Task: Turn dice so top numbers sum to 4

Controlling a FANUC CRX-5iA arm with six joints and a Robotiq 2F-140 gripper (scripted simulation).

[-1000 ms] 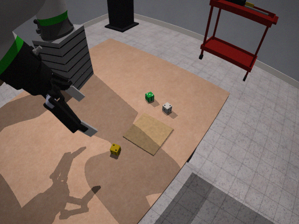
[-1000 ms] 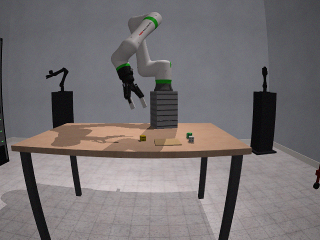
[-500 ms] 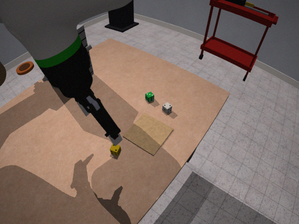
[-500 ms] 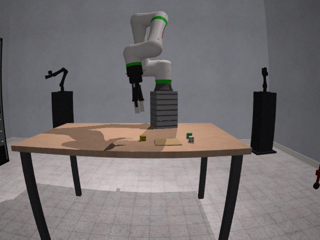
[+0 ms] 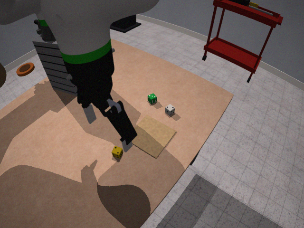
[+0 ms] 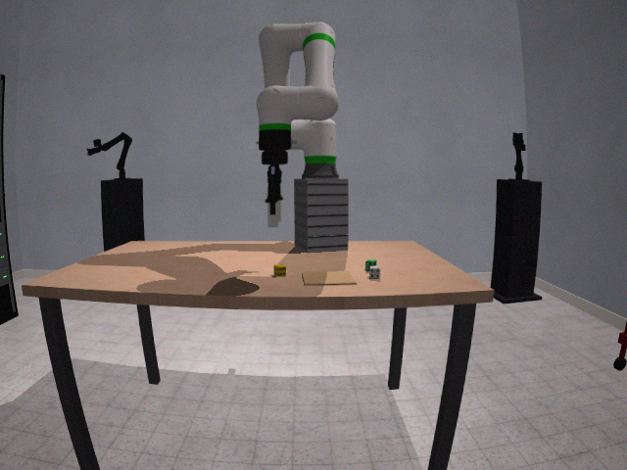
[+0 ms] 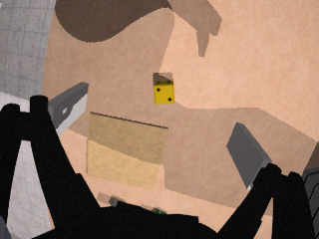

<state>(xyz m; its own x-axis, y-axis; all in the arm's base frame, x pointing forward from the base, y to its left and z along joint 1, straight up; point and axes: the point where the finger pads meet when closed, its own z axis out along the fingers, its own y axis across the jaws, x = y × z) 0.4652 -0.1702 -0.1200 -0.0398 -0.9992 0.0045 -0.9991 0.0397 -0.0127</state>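
My hand is 150 mm above the yellow die and 10 mm to the right of it. Round my hand: green die: 290 mm to the left, 150 mm below, 60 mm behind; then white die: 290 mm to the left, 150 mm below, 40 mm ahead; then tan mat: 160 mm below, 150 mm to the left, 40 mm ahead.
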